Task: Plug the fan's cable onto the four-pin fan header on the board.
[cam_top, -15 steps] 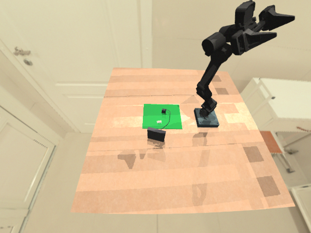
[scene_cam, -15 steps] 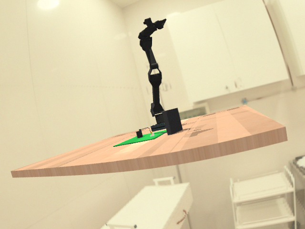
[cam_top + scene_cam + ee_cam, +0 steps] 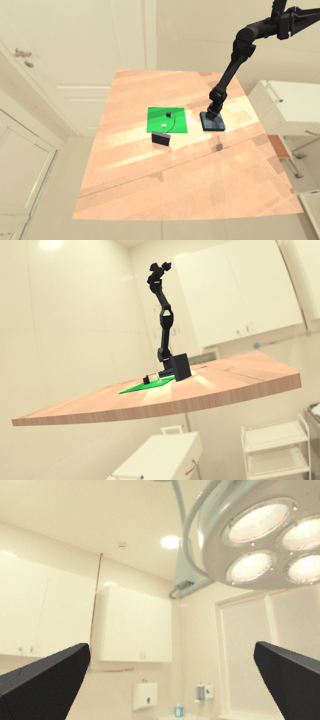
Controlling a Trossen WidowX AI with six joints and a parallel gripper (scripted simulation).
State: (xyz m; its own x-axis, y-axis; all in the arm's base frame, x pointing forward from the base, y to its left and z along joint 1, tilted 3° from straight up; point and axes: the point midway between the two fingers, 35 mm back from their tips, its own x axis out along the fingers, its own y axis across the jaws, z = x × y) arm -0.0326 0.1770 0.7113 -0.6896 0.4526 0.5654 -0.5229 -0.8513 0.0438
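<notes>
My gripper tip is 750 mm above the black fan plug, 400 mm short of it and 140 mm to the left of it. Round my gripper tip: black fan box: 720 mm below, 420 mm ahead, 80 mm to the left; green board: 790 mm below, 410 mm ahead, 110 mm to the right; white four-pin fan header: 780 mm below, 420 mm ahead, 50 mm to the right.
</notes>
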